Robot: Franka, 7 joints.
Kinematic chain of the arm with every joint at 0, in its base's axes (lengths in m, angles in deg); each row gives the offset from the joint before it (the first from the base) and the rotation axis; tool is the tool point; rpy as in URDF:
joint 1: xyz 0 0 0.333 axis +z
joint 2: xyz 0 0 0 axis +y
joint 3: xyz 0 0 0.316 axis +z
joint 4: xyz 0.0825 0 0 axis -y
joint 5: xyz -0.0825 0 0.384 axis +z
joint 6: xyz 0 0 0 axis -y
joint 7: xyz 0.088 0 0 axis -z
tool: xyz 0 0 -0.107 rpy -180 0 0
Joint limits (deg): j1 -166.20..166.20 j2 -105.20..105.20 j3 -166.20..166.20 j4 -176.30..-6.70 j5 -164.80..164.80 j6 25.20..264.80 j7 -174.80..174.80
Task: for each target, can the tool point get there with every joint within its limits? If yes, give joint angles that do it. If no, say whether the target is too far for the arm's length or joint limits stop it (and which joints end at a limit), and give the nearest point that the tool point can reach.
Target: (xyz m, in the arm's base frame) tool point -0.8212 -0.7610 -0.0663
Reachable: no: too far | nearest point -0.5927 -0.5492 0.0448 | short by 0.331 m
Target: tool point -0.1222 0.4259 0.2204
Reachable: yes | joints 5.47 -87.91 87.83 -140.84 -74.45 221.66 -127.93
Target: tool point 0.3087 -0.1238 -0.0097
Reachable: yes | joints 45.85 63.84 -39.93 -141.10 59.65 141.90 -50.54
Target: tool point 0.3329 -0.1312 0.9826
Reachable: yes | joints 123.17 -8.17 -134.95 -21.76 2.95 64.55 -132.67
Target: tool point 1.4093 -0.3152 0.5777
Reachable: no: too far | nearest point 0.8254 -0.1846 0.4763 | short by 0.607 m
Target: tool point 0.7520 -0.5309 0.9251
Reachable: no: too far | nearest point 0.5894 -0.4161 0.7971 | short by 0.237 m
